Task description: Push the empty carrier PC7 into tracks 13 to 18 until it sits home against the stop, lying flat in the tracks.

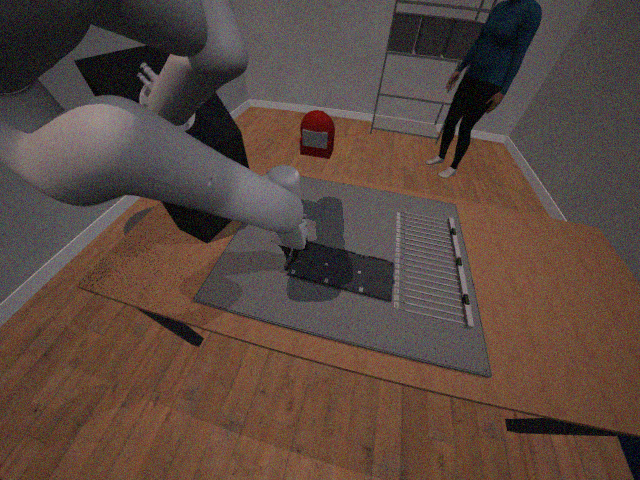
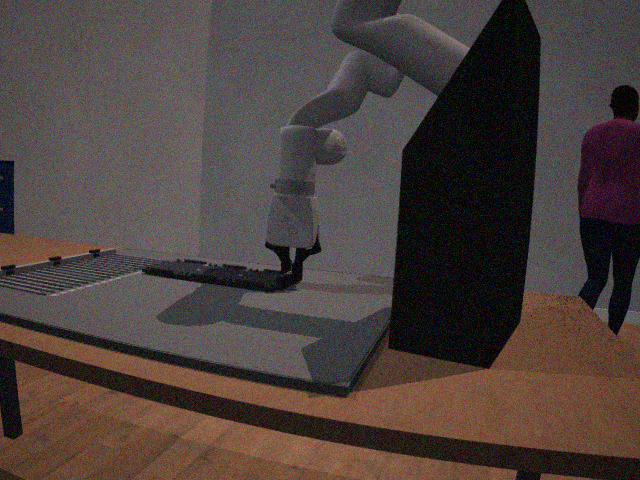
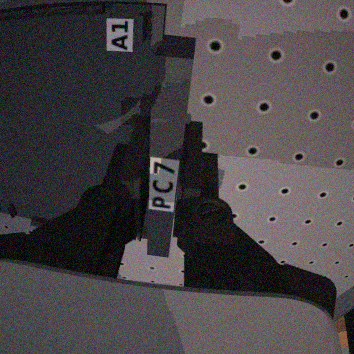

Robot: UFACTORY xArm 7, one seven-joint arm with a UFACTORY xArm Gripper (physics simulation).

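Places are measured from the arm's base along level axes (x ahead, y left, z up), in centimetres.
Where they show: gripper, fingertip midpoint: (image 1: 291, 257) (image 2: 291, 280) (image 3: 168, 145); arm's base at its link origin: (image 1: 168, 108) (image 2: 483, 91).
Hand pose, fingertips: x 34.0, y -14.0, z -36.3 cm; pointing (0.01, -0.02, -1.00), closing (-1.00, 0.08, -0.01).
Things, the pixels of their centre, and the offset from my fingertips. "spot": a spot on its surface instead. Level surfaces: height alone.
- carrier PC7 at the middle of its body: (image 2: 221, 270) (image 1: 341, 267) dx +15.7, dy -0.7, dz +0.3 cm
- grey perforated plate at its surface level: dz -1.1 cm
- stop at a spot on its surface: (image 1: 461, 276) spot: dx +52.9, dy +3.0, dz +0.4 cm
- wooden table at its surface level: dz -2.4 cm
The carrier PC7 (image 1: 343, 276) (image 2: 217, 273) (image 3: 55, 120) is a flat dark board lying on the grey perforated plate (image 1: 248, 299) (image 2: 268, 346) (image 3: 300, 135). Its far end lies at the white entry edge of the tracks (image 1: 429, 268) (image 2: 77, 272). The stop (image 1: 461, 276) is the pale bar with dark blocks at the tracks' far side. My gripper (image 1: 290, 263) (image 2: 291, 276) (image 3: 168, 145) is shut on the upright end bar of the carrier, which bears the label PC7, at the end away from the tracks. Fingertips hide part of the bar.
The black robot pedestal (image 1: 201, 222) (image 2: 465, 206) stands beside the plate. A wooden table (image 1: 558, 310) (image 2: 444, 413) carries the plate. A red bin-like object (image 1: 316, 131), a shelf rack (image 1: 381, 77) and a person (image 1: 480, 72) are in the background. Another person (image 2: 610, 180) stands behind the table.
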